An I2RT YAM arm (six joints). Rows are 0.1 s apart.
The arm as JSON. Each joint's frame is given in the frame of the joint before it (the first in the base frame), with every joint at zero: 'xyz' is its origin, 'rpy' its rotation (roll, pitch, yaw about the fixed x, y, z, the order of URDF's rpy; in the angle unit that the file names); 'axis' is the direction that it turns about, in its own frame. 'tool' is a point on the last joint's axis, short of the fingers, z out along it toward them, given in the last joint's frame.
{
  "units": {
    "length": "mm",
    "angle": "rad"
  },
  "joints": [
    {
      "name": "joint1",
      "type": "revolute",
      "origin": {
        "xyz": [
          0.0,
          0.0,
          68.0
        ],
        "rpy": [
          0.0,
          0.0,
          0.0
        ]
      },
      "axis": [
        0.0,
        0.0,
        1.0
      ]
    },
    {
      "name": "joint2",
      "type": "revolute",
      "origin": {
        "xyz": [
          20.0,
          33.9,
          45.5
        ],
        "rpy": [
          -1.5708,
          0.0,
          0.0
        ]
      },
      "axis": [
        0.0,
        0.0,
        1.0
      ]
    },
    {
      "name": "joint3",
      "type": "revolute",
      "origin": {
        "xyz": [
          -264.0,
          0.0,
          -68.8
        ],
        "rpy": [
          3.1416,
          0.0,
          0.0
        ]
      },
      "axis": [
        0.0,
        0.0,
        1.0
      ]
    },
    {
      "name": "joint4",
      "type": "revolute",
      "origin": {
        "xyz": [
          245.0,
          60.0,
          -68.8
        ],
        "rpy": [
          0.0,
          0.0,
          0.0
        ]
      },
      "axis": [
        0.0,
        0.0,
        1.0
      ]
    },
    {
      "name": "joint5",
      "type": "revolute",
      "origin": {
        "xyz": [
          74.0,
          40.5,
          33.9
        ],
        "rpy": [
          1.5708,
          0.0,
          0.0
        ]
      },
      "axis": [
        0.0,
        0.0,
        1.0
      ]
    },
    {
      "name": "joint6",
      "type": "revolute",
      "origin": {
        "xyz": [
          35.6,
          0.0,
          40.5
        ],
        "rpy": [
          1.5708,
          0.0,
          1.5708
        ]
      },
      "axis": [
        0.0,
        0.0,
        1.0
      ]
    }
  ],
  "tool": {
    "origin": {
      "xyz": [
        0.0,
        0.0,
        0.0
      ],
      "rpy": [
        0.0,
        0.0,
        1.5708
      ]
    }
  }
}
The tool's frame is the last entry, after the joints.
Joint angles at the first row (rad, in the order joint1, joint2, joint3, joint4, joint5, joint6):
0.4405 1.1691 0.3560 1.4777 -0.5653 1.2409
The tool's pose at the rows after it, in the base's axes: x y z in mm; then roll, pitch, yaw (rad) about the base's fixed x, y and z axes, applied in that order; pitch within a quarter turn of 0, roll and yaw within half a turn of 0:
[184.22 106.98 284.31 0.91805 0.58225 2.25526]
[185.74 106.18 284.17 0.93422 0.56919 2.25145]
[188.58 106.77 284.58 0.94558 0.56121 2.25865]
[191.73 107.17 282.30 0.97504 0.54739 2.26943]
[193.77 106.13 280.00 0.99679 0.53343 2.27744]
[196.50 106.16 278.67 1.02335 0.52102 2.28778]
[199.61 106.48 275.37 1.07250 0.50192 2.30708]
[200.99 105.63 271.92 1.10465 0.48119 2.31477]
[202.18 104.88 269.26 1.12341 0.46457 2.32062]
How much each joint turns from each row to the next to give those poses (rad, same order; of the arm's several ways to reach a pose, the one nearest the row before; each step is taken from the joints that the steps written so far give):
-0.0008 -0.0134 0.0057 -0.0496 0.0225 0.0009
-0.0047 -0.0041 0.0024 -0.0210 0.0119 0.0034
-0.0031 0.0097 0.0097 -0.0074 -0.0004 0.0079
-0.0037 0.0086 0.0036 -0.0198 0.0047 0.0059
-0.0081 0.0050 -0.0015 -0.0096 0.0004 0.0111
-0.0047 0.0041 0.0052 -0.0236 0.0014 0.0062
-0.0038 0.0004 0.0035 -0.0476 0.0033 0.0044
-0.0049 -0.0010 -0.0044 -0.0256 0.0072 0.0091
-0.0048 0.0038 -0.0036 -0.0083 0.0027 0.0114

